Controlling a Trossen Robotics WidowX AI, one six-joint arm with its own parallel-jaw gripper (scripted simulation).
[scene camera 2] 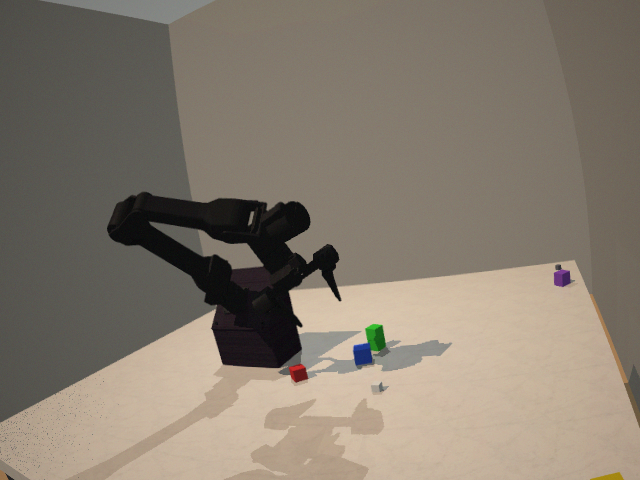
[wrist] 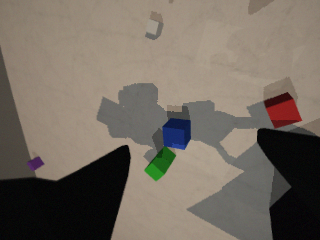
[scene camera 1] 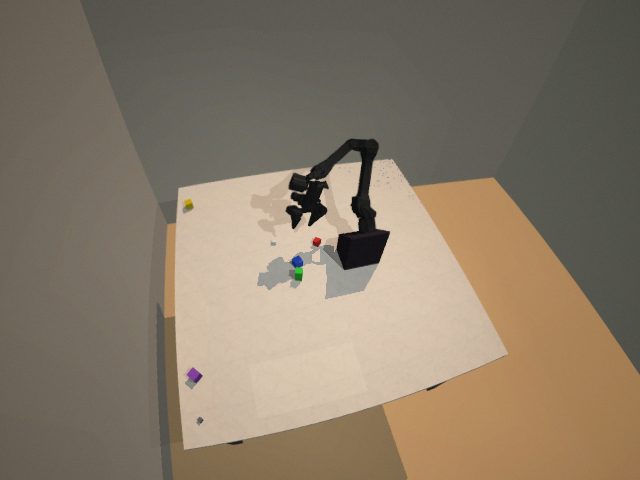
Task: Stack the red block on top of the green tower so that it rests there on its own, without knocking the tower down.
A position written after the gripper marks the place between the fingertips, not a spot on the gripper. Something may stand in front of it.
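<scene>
Open and empty, the gripper (scene camera 2: 321, 313) can also be seen in scene camera 1 (scene camera 1: 301, 227) and in the wrist view (wrist: 192, 143). The scene has a red block (wrist: 282, 110) and a blue block (wrist: 176, 132) as well.
</scene>
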